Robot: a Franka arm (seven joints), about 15 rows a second.
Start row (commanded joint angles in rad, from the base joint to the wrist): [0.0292, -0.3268, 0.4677, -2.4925, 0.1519, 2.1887, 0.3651]
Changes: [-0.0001, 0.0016, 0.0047, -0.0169, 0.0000, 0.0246, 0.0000]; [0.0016, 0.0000, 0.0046, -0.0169, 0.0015, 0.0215, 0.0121]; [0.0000, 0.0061, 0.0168, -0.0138, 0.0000, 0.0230, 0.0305]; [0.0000, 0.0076, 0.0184, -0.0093, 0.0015, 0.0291, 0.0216]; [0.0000, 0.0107, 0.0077, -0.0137, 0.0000, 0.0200, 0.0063]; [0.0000, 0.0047, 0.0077, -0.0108, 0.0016, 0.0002, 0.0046]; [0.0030, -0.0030, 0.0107, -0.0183, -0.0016, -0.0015, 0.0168]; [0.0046, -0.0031, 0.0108, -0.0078, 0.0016, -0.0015, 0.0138]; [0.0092, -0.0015, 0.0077, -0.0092, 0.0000, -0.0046, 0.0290]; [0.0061, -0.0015, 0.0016, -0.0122, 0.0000, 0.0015, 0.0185]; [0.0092, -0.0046, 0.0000, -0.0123, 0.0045, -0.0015, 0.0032]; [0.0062, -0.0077, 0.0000, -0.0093, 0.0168, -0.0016, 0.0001]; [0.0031, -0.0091, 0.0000, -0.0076, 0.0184, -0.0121, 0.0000]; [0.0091, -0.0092, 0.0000, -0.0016, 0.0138, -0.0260, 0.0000]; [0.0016, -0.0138, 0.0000, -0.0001, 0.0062, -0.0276, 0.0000]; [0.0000, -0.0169, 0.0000, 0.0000, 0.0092, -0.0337, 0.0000]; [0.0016, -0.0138, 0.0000, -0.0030, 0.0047, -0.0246, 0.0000]
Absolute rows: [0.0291, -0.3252, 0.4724, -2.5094, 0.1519, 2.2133, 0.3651]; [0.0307, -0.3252, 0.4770, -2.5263, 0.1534, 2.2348, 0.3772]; [0.0307, -0.3191, 0.4938, -2.5401, 0.1534, 2.2578, 0.4077]; [0.0307, -0.3115, 0.5122, -2.5494, 0.1549, 2.2869, 0.4293]; [0.0307, -0.3008, 0.5199, -2.5631, 0.1549, 2.3069, 0.4356]; [0.0307, -0.2961, 0.5276, -2.5739, 0.1565, 2.3071, 0.4402]; [0.0337, -0.2991, 0.5383, -2.5922, 0.1549, 2.3056, 0.4570]; [0.0383, -0.3022, 0.5491, -2.6000, 0.1565, 2.3041, 0.4708]; [0.0475, -0.3037, 0.5568, -2.6092, 0.1565, 2.2995, 0.4998]; [0.0536, -0.3052, 0.5584, -2.6214, 0.1565, 2.3010, 0.5183]; [0.0628, -0.3098, 0.5584, -2.6337, 0.1610, 2.2995, 0.5215]; [0.0690, -0.3175, 0.5584, -2.6430, 0.1778, 2.2979, 0.5216]; [0.0721, -0.3266, 0.5584, -2.6506, 0.1962, 2.2858, 0.5216]; [0.0812, -0.3358, 0.5584, -2.6522, 0.2100, 2.2598, 0.5216]; [0.0828, -0.3496, 0.5584, -2.6523, 0.2162, 2.2322, 0.5216]; [0.0828, -0.3665, 0.5584, -2.6523, 0.2254, 2.1985, 0.5216]; [0.0844, -0.3803, 0.5584, -2.6553, 0.2301, 2.1739, 0.5216]
